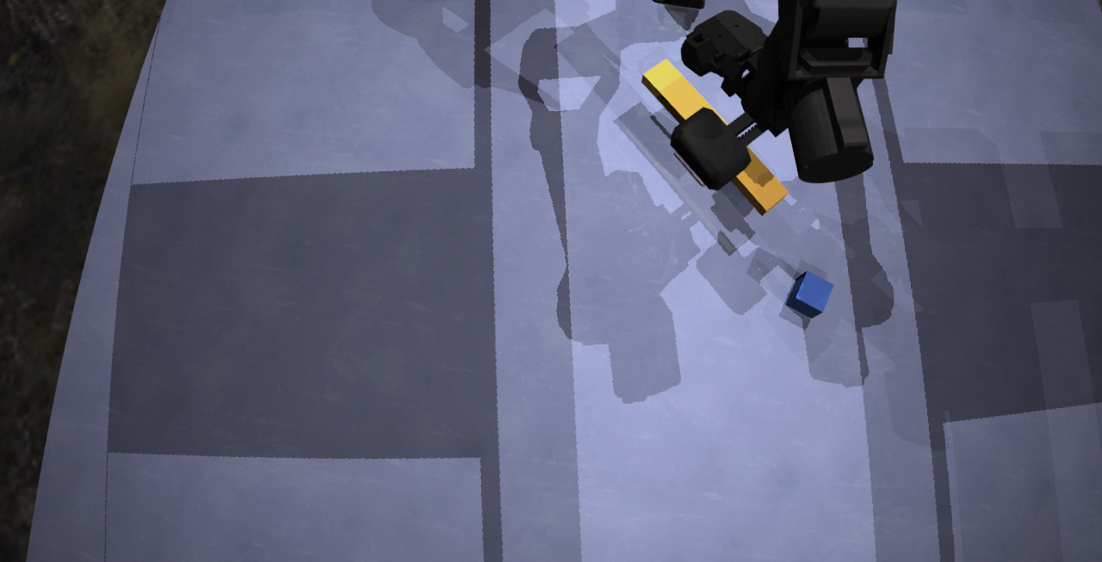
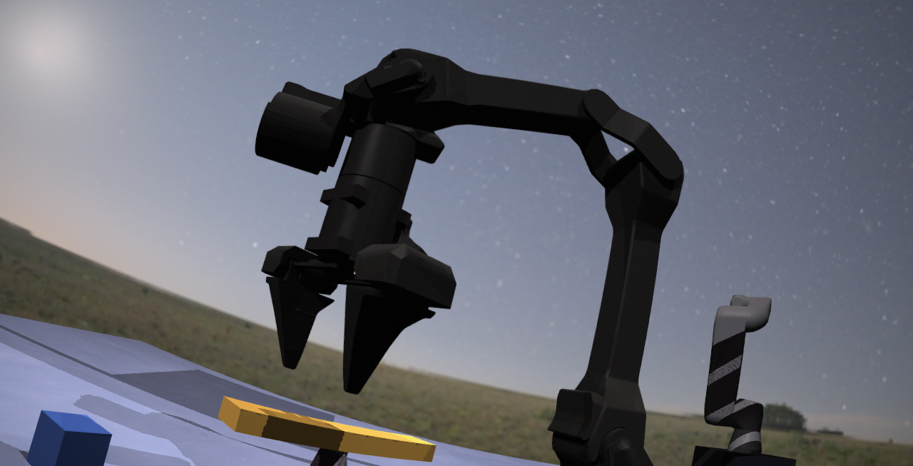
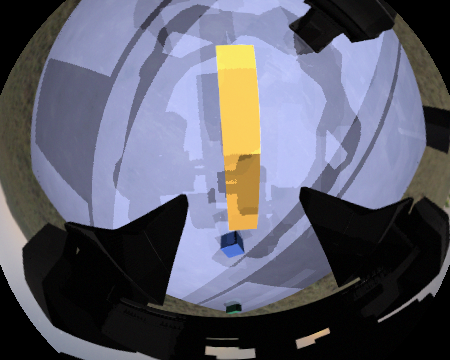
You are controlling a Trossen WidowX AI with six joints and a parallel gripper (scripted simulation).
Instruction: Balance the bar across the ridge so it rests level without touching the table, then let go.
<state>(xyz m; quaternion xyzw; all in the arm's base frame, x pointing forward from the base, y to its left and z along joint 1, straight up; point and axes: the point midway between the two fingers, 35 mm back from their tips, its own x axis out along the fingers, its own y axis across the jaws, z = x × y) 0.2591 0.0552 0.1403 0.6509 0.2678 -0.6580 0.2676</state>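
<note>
My gripper tip is 20 mm past the orange bar, 20 mm to the left of it and 40 mm above it. From my gripper tip the other things lie so: blue cube (120 mm ahead, 100 mm to the left, 90 mm below).
</note>
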